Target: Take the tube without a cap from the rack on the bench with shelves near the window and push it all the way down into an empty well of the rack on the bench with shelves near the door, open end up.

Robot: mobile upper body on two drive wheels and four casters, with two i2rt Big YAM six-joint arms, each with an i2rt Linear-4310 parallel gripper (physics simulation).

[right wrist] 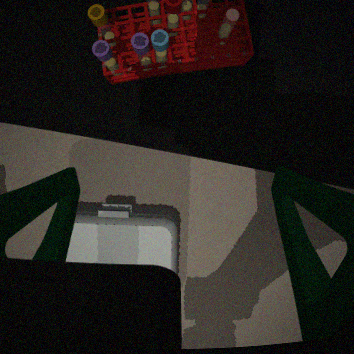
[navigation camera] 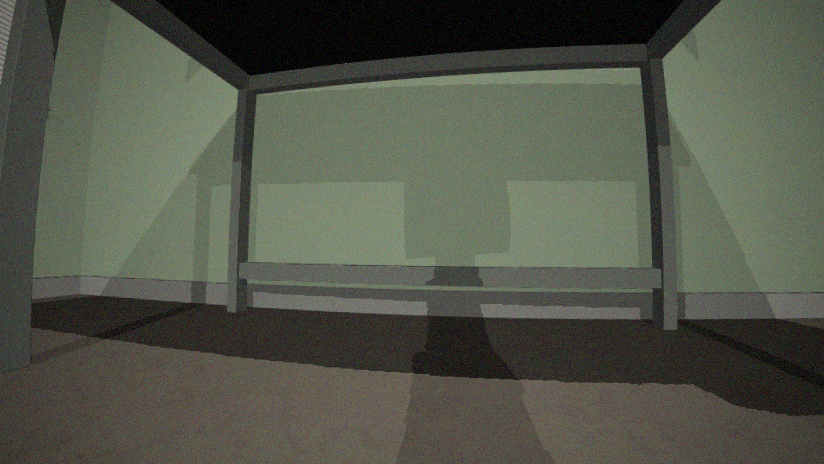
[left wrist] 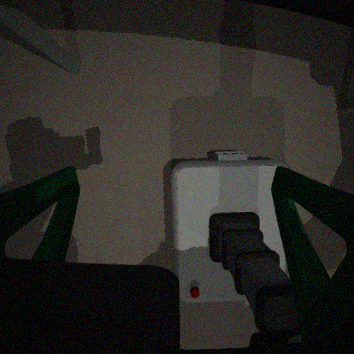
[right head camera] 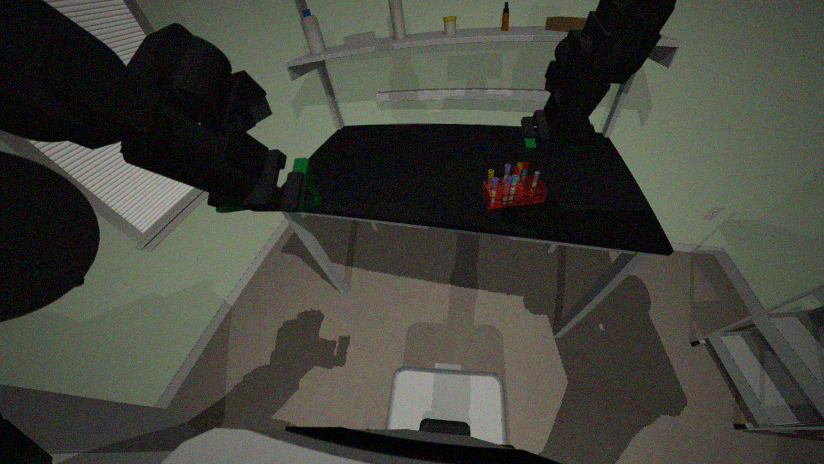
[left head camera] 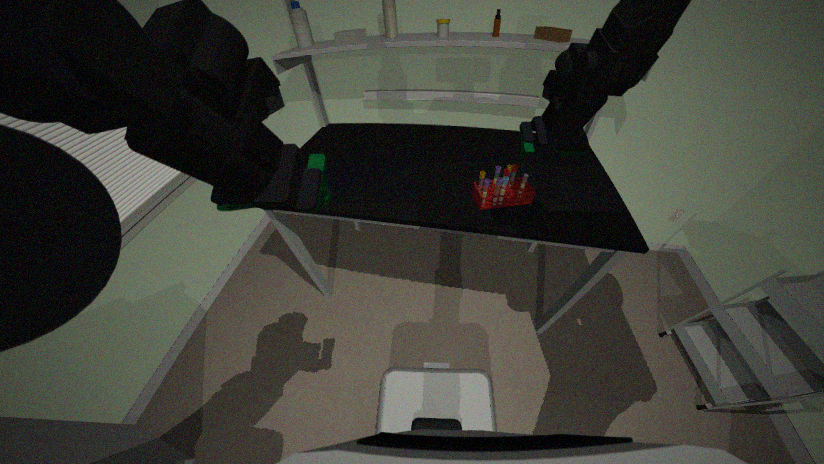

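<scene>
A red rack (left head camera: 520,200) (right head camera: 529,199) (right wrist: 222,56) with several capped tubes stands on the black bench top (left head camera: 403,172) (right head camera: 403,172) (right wrist: 50,100), right of its middle. A tube that looks uncapped (left head camera: 523,183) (right head camera: 535,179) (right wrist: 229,22) stands upright at the rack's right end, apart from the others. My right gripper (left head camera: 550,151) (right head camera: 554,146) (right wrist: 175,177) is open and empty, above the bench; the rack is ahead of its fingers in the right wrist view. My left gripper (left head camera: 279,201) (right head camera: 268,200) (left wrist: 175,177) is open and empty at the bench's left front. The other rack does not show.
A shelf (left head camera: 415,43) (right head camera: 426,40) with bottles runs above the bench's back. Slatted blinds (left head camera: 152,198) (right head camera: 129,190) are at the left. A grey metal frame with steps (left head camera: 743,357) (right head camera: 766,374) stands at the right. Bench legs (left head camera: 576,293) (navigation camera: 667,230) rise from the floor.
</scene>
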